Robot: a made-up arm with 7 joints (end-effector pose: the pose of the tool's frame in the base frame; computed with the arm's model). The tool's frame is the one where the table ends.
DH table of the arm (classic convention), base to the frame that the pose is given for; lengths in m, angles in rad. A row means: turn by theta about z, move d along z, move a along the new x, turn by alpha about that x. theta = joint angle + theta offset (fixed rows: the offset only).
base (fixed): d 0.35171  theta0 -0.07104  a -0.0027  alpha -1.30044
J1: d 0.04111  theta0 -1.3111  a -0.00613  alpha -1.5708
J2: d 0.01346  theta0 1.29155  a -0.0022  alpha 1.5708
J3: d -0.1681  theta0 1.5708  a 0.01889  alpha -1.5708
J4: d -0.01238  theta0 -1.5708  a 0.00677  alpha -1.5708
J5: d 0.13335  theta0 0  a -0.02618  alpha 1.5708
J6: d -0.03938  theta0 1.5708  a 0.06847  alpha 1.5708
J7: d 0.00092  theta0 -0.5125  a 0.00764  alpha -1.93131
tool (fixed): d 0.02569  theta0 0.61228  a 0  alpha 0
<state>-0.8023 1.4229 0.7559 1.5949 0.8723 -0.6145 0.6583</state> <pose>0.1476 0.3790 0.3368 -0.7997 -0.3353 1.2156</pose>
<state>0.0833 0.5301 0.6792 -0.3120 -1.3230 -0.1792 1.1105</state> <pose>0.1679 0.1770 0.2660 -2.7819 -0.5074 0.3789</pose>
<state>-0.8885 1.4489 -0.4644 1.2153 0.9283 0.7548 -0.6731</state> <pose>0.1324 0.4012 0.3885 -0.2270 0.7431 2.6199</pose>
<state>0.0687 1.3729 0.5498 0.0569 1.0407 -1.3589 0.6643</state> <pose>0.1830 0.2119 0.3106 0.4887 0.3576 -0.3788</pose>
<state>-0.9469 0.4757 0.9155 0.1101 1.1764 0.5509 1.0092</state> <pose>0.2115 0.2634 0.3450 -1.0418 -1.2965 1.5269</pose>
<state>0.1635 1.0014 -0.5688 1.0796 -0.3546 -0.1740 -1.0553</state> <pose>-0.0483 0.2858 0.0512 -0.6912 2.7548 1.1419</pose>
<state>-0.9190 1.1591 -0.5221 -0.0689 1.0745 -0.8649 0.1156</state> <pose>0.2705 0.0583 0.3057 0.8557 0.2167 -0.3788</pose>
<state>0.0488 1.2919 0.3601 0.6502 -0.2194 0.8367 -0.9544</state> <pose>0.1049 0.3703 0.1958 -1.5344 1.7540 1.5022</pose>
